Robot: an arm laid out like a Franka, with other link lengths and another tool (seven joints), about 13 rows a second.
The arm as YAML. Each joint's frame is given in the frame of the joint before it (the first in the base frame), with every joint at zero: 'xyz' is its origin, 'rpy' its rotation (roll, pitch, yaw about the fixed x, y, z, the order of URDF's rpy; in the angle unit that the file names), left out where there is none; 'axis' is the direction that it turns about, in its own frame. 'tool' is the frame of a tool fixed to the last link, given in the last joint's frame.
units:
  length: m
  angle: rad
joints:
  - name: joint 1
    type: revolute
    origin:
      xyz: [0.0, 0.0, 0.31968]
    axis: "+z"
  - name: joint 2
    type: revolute
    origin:
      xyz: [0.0, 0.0, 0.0]
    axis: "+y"
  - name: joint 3
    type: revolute
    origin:
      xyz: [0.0, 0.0, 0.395]
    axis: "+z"
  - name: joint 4
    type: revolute
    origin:
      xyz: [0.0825, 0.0, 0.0]
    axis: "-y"
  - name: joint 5
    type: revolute
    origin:
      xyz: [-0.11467, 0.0, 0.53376]
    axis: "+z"
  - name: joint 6
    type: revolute
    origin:
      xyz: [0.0, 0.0, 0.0]
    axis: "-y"
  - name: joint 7
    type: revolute
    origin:
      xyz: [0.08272, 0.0, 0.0]
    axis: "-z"
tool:
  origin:
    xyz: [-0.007, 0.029, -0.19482]
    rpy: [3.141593, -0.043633, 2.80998]
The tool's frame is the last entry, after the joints.
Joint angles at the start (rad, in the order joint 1, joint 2, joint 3, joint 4, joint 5, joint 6, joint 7):
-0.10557, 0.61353, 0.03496, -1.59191, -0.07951, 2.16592, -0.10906
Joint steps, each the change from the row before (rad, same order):
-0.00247, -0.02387, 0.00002, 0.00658, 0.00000, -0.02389, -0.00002
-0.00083, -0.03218, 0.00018, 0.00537, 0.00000, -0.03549, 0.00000
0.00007, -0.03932, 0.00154, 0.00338, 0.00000, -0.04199, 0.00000
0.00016, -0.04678, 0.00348, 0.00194, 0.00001, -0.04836, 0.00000
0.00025, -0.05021, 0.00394, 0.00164, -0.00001, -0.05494, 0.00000
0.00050, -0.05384, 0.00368, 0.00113, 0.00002, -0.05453, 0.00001
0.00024, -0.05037, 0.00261, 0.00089, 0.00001, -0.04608, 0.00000
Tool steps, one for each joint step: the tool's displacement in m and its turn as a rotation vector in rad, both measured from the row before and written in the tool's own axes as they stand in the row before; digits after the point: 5 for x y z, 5 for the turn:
-0.00010, -0.00345, -0.02252, 0.00031, -0.00661, 0.00402
0.00292, -0.00284, -0.02805, 0.00182, -0.00238, 0.00271
0.00599, -0.00184, -0.03241, 0.00192, -0.00113, 0.00094
0.00942, -0.00121, -0.03716, 0.00168, -0.00084, -0.00054
0.01276, -0.00161, -0.03885, 0.00268, 0.00245, -0.00082
0.01527, -0.00221, -0.04081, 0.00241, -0.00108, -0.00061
0.01516, -0.00303, -0.03763, 0.00157, -0.00567, 0.00047

